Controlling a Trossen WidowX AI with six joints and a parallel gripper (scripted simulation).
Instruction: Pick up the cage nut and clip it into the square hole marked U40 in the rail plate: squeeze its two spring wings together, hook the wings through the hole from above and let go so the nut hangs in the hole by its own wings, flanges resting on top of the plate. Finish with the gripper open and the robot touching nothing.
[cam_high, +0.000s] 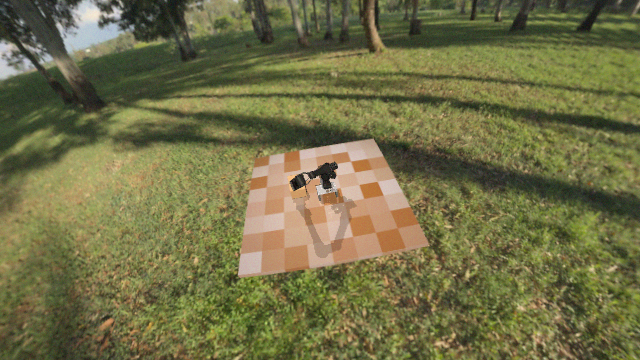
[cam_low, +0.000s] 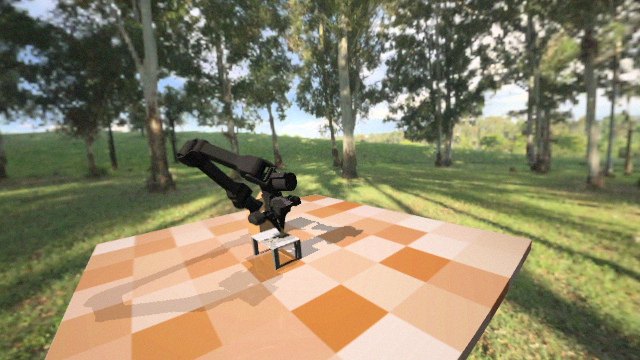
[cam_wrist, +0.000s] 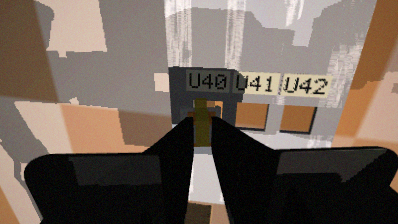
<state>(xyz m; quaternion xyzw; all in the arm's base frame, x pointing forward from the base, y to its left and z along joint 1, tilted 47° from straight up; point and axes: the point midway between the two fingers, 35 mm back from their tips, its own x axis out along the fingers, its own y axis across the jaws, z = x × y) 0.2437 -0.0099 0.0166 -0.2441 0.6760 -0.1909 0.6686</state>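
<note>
My gripper tip is 10 mm above the cage nut.
</note>
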